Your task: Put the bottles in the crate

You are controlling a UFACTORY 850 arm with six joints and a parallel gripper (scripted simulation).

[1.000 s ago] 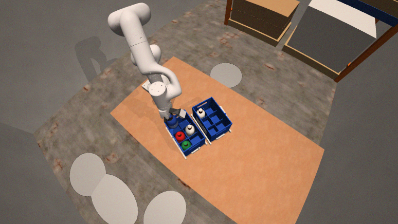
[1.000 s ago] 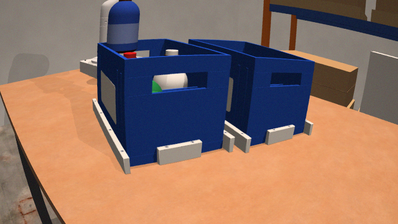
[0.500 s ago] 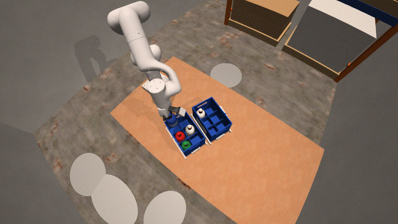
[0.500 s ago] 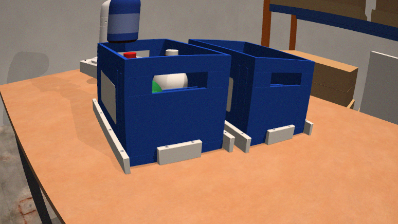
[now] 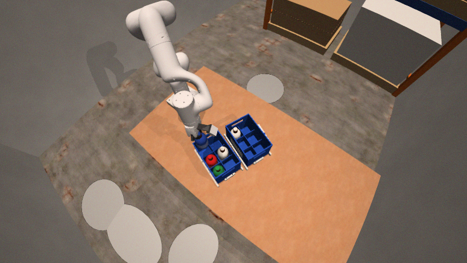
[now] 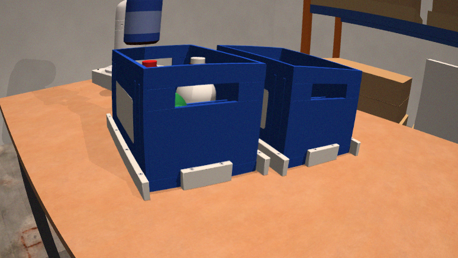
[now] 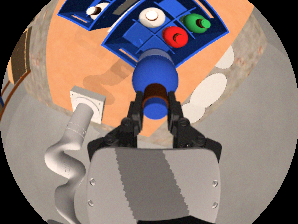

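My hand is 7 cm above the blue-label bottle. From my hand the other things lie so: white-label bottle: 11 cm ahead, 6 cm to the left, 25 cm below; then green bottle: 16 cm ahead, 6 cm to the right, 25 cm below; then red bottle: 8 cm ahead, 3 cm to the right, 25 cm below.
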